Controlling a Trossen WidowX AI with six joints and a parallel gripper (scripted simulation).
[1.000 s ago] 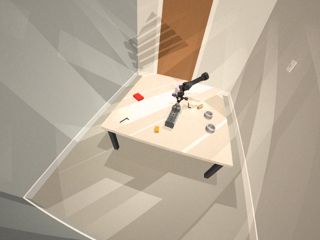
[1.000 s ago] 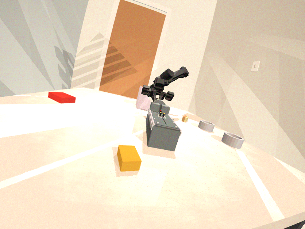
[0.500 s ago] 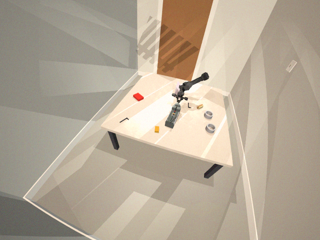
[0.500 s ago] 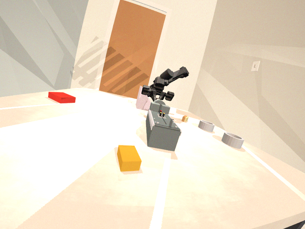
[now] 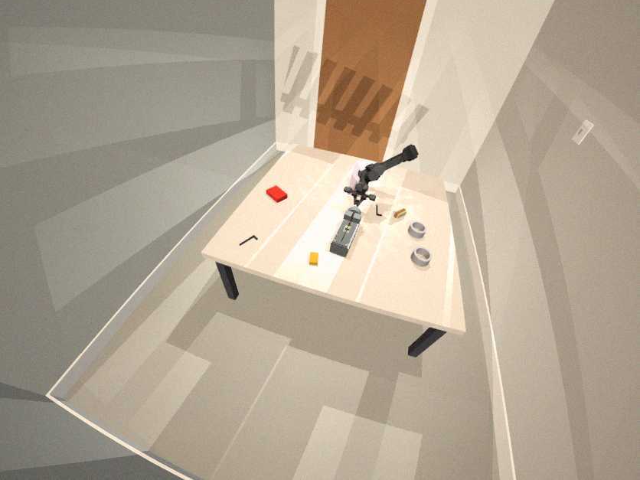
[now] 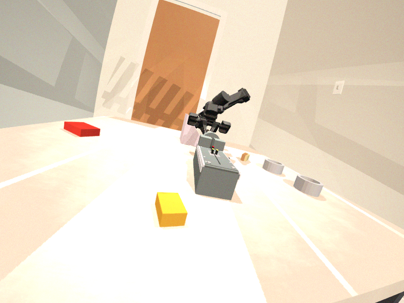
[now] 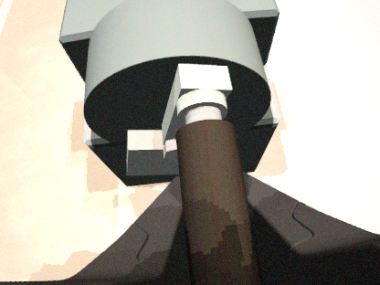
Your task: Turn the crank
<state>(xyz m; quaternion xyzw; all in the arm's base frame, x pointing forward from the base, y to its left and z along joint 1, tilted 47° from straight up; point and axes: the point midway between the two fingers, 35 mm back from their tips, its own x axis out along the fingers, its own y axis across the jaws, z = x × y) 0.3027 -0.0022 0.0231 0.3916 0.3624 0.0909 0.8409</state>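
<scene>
My gripper tip is 3 cm below the dark brown crank handle and 2 cm past it. The rest, counted from my gripper tip: red pointer 13 cm ahead, 1 cm to the right, 1 cm below; yellow block 36 cm ahead, 14 cm to the right, 8 cm below; tan block 29 cm to the left, 15 cm behind, 8 cm below.
</scene>
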